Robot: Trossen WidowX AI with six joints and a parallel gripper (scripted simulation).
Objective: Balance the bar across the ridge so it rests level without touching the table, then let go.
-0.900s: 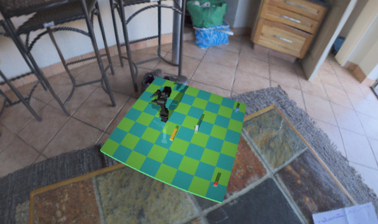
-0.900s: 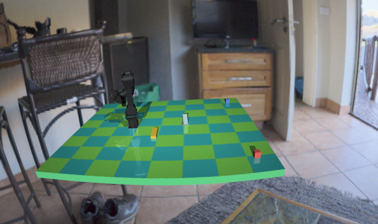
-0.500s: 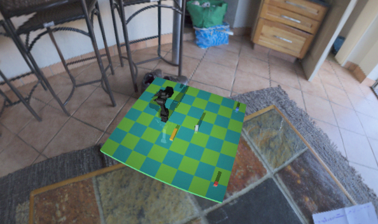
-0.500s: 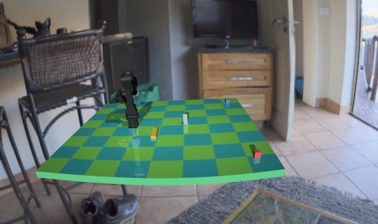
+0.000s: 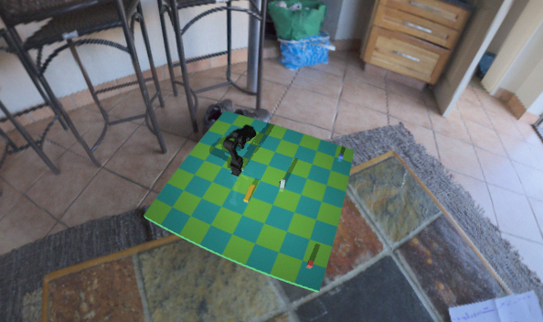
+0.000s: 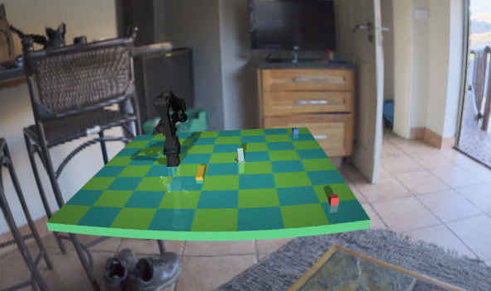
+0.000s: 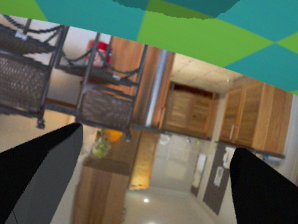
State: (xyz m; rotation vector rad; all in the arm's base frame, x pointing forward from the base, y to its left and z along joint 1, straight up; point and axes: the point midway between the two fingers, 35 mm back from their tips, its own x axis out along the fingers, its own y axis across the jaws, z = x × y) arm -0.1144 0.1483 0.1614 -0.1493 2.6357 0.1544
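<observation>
My gripper tip is 32 cm short of the bar, 29 cm to the left of it and 14 cm above it. From my gripper tip the other things lie so: blue cube: 88 cm ahead, 35 cm to the left, 13 cm below; then red cube: 88 cm ahead, 65 cm to the right, 13 cm below.
</observation>
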